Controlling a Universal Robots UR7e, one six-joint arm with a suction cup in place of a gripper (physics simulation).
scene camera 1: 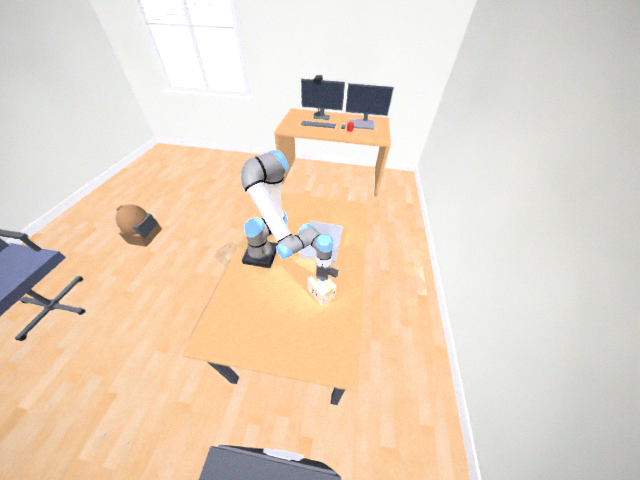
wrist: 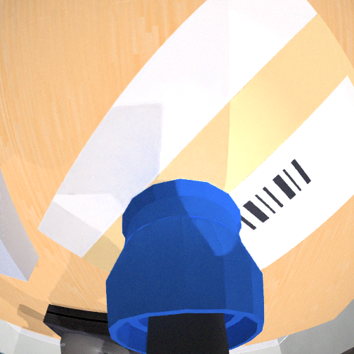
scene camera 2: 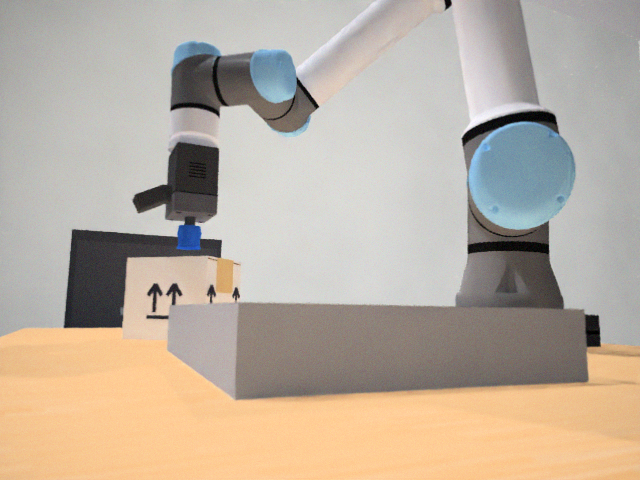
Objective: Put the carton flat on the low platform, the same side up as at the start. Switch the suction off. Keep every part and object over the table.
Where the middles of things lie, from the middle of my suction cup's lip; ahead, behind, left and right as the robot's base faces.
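Scene:
Low grey platform [scene camera 2: 248, 350]: 37 cm to the left of my suction cup, 12 cm below it, 3 cm behind it. Carton [scene camera 2: 152, 283]: 2 cm to the right of my suction cup and 9 cm below it.

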